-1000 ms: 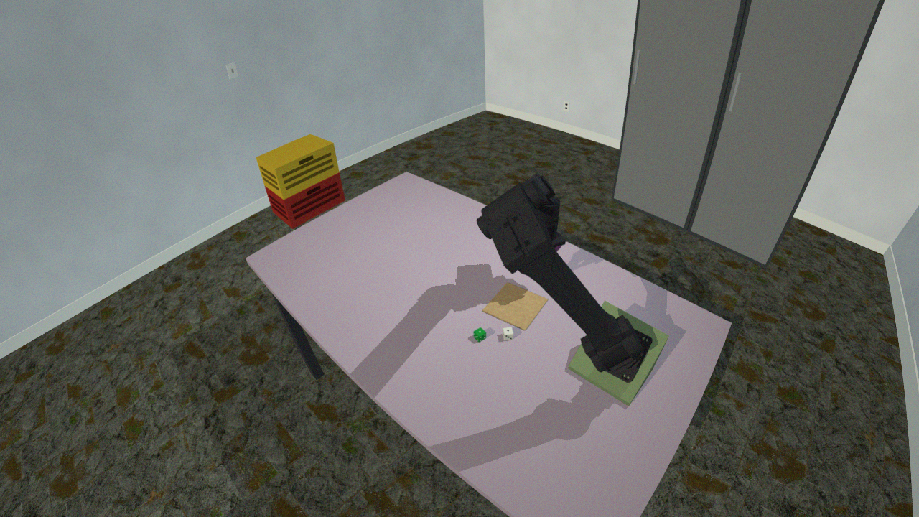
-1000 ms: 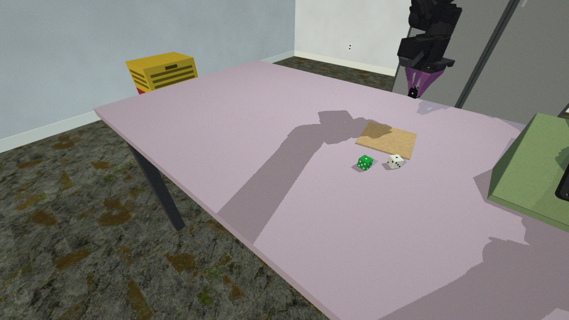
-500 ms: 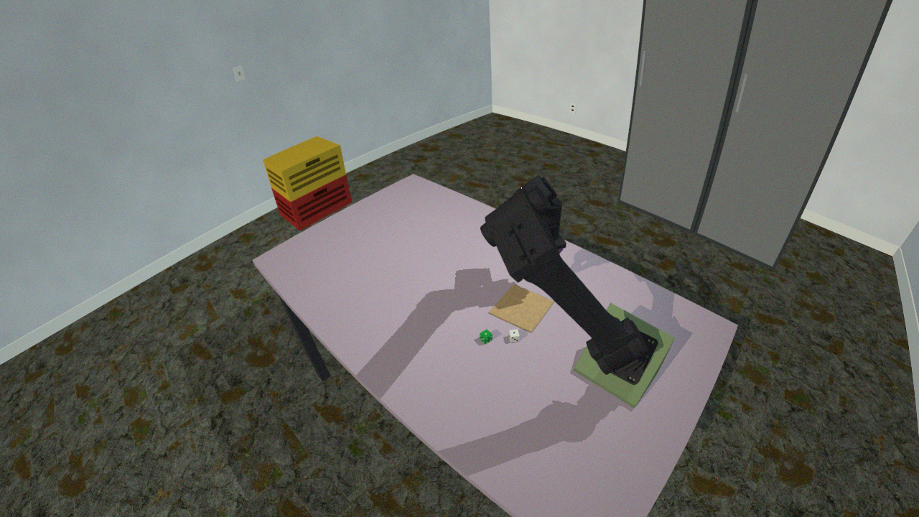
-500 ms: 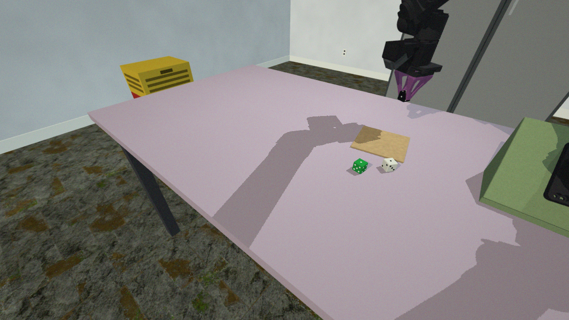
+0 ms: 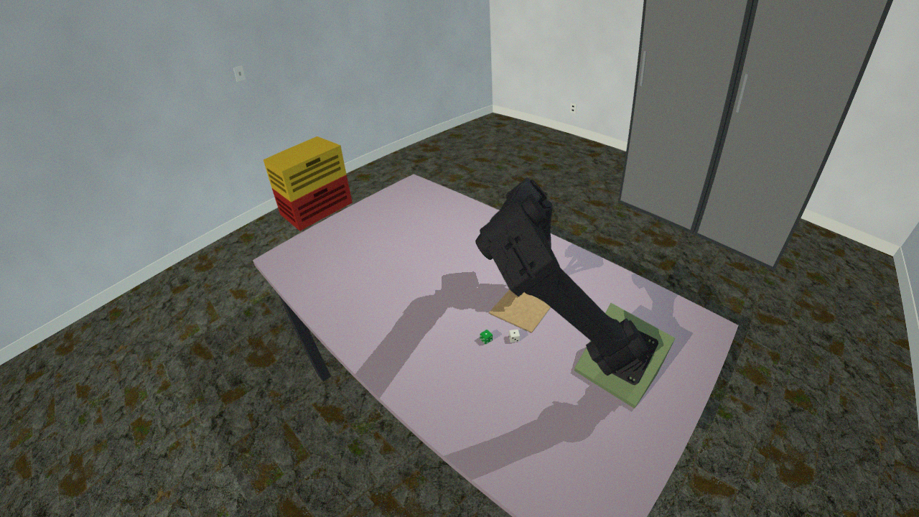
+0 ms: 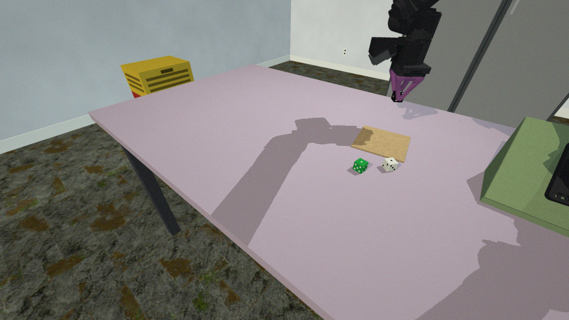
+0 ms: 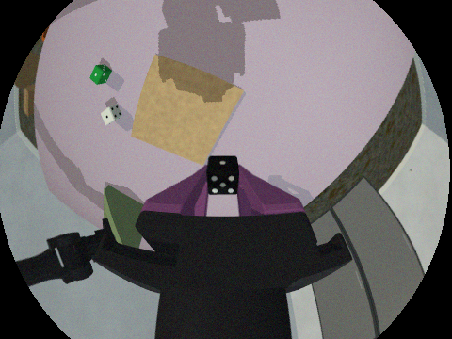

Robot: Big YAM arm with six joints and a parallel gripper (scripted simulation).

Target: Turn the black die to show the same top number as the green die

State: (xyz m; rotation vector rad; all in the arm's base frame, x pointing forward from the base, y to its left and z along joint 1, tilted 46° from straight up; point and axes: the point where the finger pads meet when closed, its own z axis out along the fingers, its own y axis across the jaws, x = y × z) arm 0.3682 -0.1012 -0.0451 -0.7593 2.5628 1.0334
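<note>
The tan mat lies 12 cm below my hand, 7 cm to the left of it and 1 cm behind it. The rest, counted from my hand: black die right at my hand; then green die 23 cm to the left, 11 cm below, 1 cm behind; then white die 18 cm to the left, 11 cm below, 6 cm behind.
</note>
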